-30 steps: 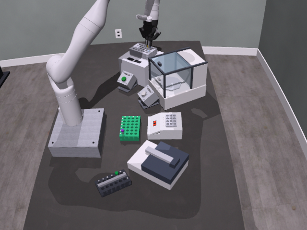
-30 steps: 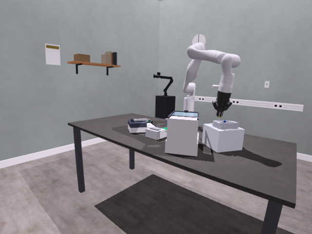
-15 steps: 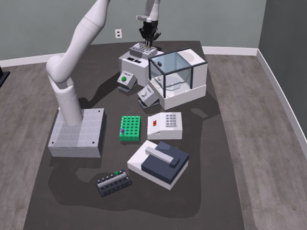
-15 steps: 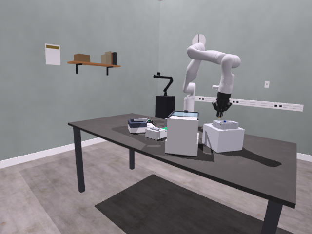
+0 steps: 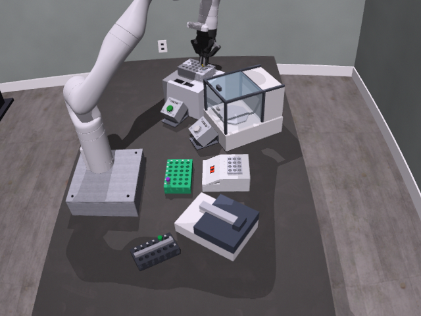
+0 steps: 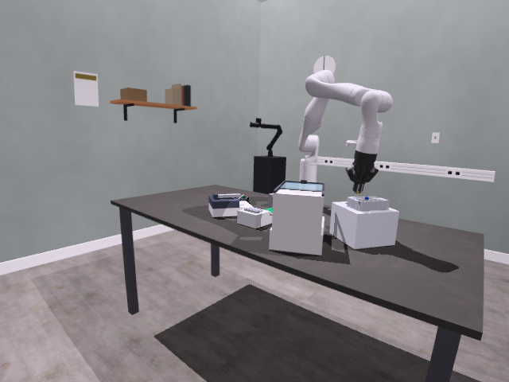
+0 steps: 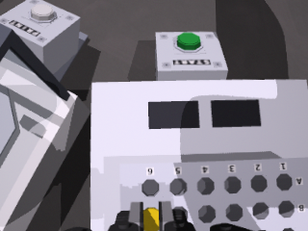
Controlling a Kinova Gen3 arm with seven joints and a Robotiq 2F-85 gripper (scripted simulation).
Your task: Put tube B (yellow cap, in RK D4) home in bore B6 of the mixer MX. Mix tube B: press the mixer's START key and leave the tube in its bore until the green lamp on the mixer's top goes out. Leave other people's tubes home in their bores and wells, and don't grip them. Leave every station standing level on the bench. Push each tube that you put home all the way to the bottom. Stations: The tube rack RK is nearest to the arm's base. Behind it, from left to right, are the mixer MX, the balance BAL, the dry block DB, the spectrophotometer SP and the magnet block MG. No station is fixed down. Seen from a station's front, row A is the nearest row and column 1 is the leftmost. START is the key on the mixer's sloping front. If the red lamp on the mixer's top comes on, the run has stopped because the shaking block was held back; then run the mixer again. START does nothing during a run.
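Now: the blue-capped tube 40 mm to the left of my hand and 50 mm below it. Also, from my hand: dry block 80 mm ahead, 420 mm to the right, 180 mm below; then tube B 40 mm below; then grey bore block 30 mm behind, 30 mm to the left, 60 mm below.
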